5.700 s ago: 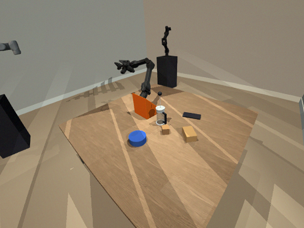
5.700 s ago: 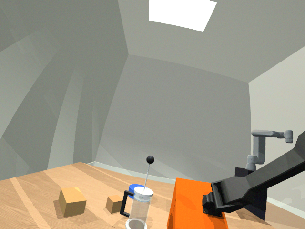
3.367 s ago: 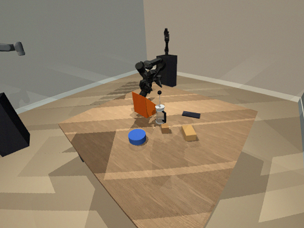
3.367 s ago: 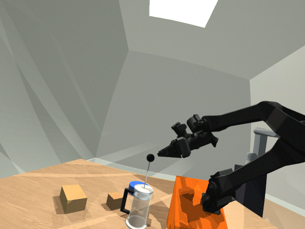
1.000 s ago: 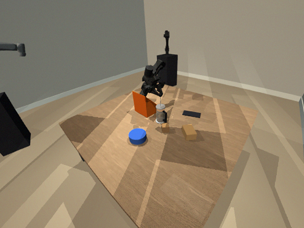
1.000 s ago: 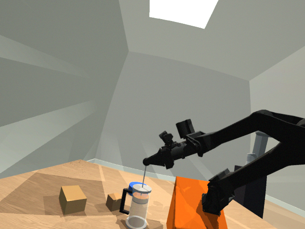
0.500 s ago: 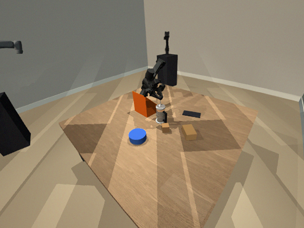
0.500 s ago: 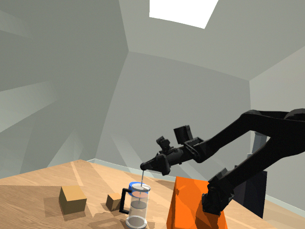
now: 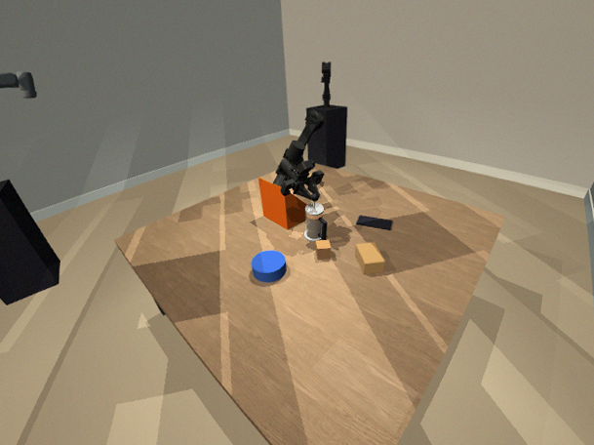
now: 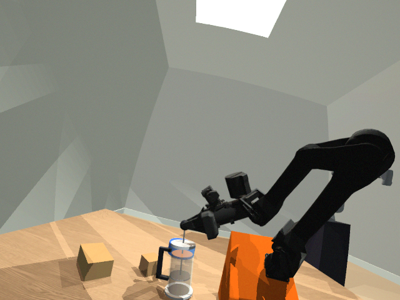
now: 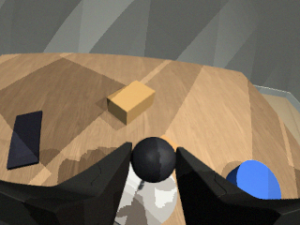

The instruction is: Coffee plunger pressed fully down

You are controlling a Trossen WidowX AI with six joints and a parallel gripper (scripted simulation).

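My gripper tip is now 100 mm above the glass coffee press. From my gripper tip the other things lie so: dark flat slab 80 mm ahead, 280 mm to the left, 190 mm below.
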